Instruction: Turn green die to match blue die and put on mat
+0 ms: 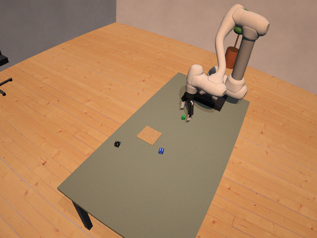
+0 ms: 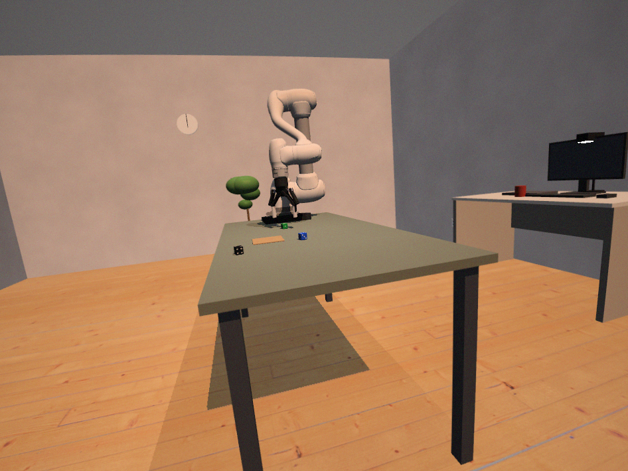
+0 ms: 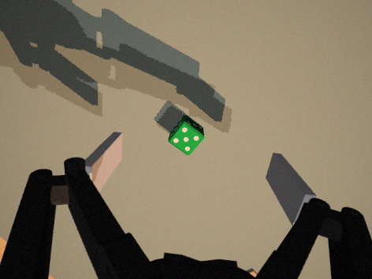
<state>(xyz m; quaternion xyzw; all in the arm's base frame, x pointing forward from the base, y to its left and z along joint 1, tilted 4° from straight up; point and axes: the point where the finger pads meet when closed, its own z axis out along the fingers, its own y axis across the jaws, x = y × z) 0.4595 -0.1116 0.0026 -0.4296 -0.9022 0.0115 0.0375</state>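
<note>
The blue die is 40 cm ahead of my hand, 6 cm below it and 3 cm to the right of it. From my hand the other things lie so: green die: 6 cm below, 1 cm to the right, 1 cm behind; then black die: 50 cm ahead, 32 cm to the right, 6 cm below; then tan mat: 29 cm ahead, 17 cm to the right, 7 cm below.
</note>
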